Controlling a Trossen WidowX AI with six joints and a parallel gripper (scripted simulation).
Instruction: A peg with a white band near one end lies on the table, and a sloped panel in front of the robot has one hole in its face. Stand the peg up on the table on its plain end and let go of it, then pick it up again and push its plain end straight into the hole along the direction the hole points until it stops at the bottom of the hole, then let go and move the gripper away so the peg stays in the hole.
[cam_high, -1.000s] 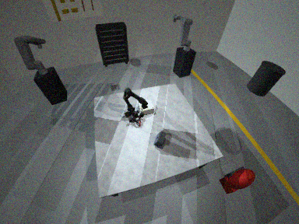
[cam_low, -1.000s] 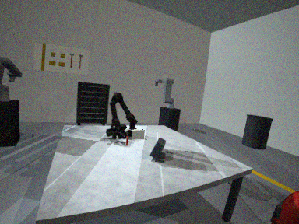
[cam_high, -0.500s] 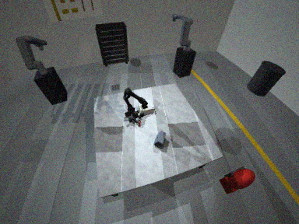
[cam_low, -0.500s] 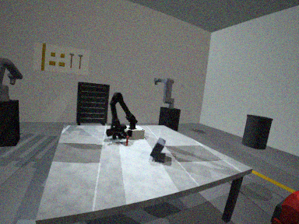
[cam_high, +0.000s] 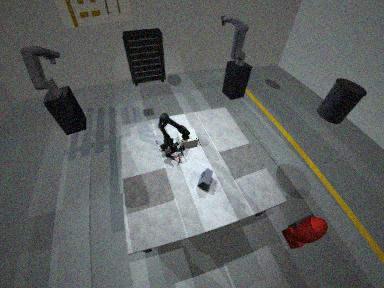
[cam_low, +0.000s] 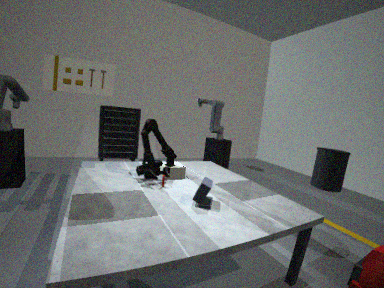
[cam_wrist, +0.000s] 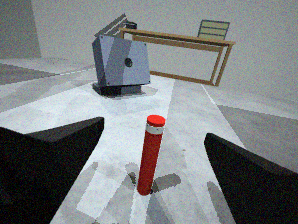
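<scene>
Right now my gripper tip is 10 mm above the red peg. Round my gripper tip: sloped panel: 280 mm ahead, 110 mm to the left, 10 mm above.
</scene>
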